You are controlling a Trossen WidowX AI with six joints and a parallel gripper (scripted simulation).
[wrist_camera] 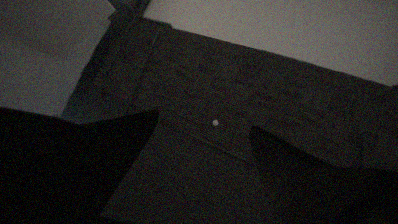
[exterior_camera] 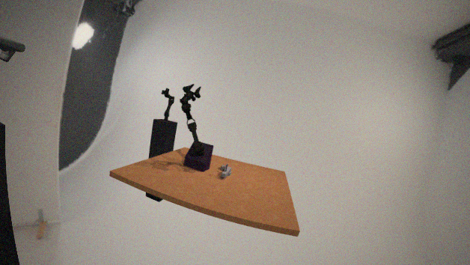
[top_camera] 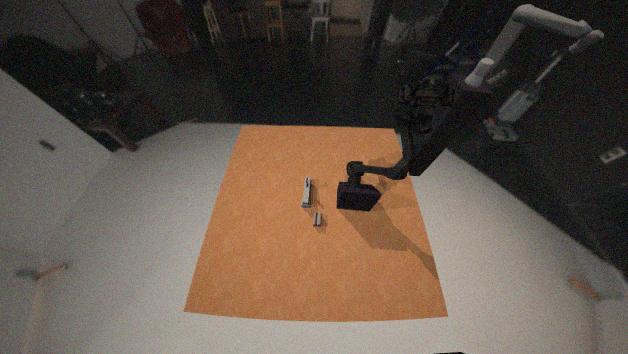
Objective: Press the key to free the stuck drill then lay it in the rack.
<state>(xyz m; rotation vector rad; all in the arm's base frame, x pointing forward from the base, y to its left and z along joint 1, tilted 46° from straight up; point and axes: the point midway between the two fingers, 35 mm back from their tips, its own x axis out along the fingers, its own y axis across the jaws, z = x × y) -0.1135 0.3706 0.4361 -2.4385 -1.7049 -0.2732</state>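
Now: gripper tip 410 mm short of the pale cylindrical drill, 60 mm to the right of it and 690 mm above it. From my gripper tip the other things lie so: grey rack (340 mm ahead, 210 mm to the left, 710 mm below).
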